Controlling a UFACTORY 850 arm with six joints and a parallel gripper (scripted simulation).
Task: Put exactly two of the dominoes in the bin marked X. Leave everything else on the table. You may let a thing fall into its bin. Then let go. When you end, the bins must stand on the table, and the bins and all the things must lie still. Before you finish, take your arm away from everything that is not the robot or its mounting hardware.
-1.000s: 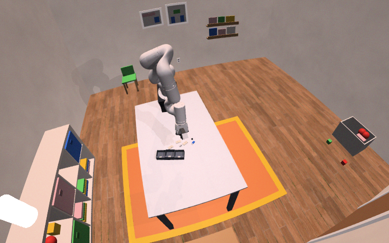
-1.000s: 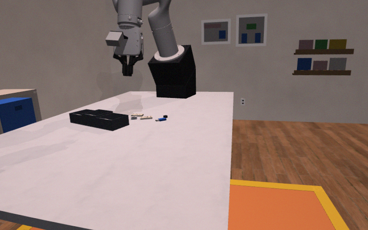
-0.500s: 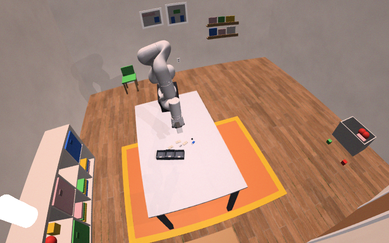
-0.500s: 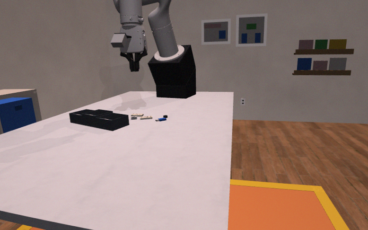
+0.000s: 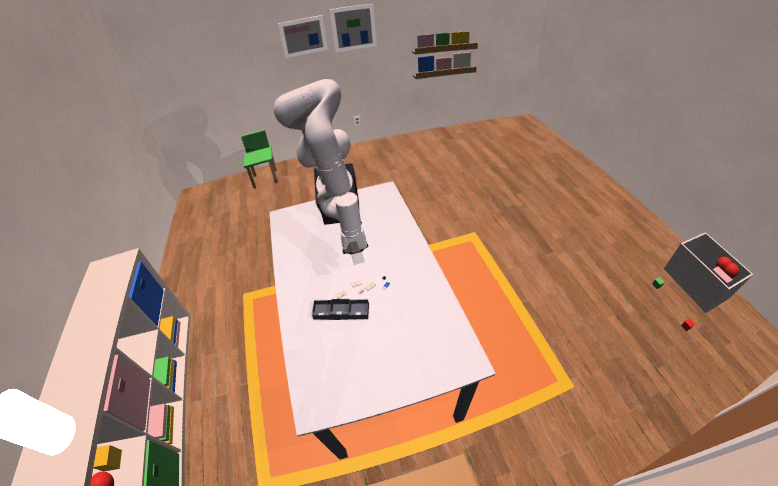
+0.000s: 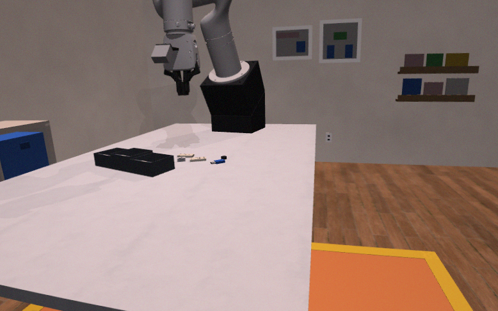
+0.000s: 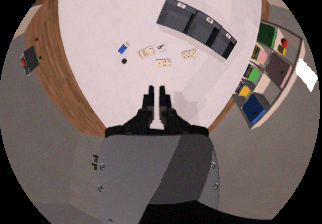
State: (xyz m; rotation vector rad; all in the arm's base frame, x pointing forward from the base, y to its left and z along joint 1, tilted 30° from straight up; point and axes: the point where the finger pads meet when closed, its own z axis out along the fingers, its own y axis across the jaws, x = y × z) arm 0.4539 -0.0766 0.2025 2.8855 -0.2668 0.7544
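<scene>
Now: hand 20 cm above the black bin tray, 15 cm to the left of it and 7 cm short of it. The rest, counted from my hand: blue USB stick (22 cm below, 10 cm to the left, 5 cm ahead); then small grey piece (21 cm below, 2 cm to the right, 2 cm ahead); then small black piece (22 cm below, 11 cm to the left, 1 cm ahead).
</scene>
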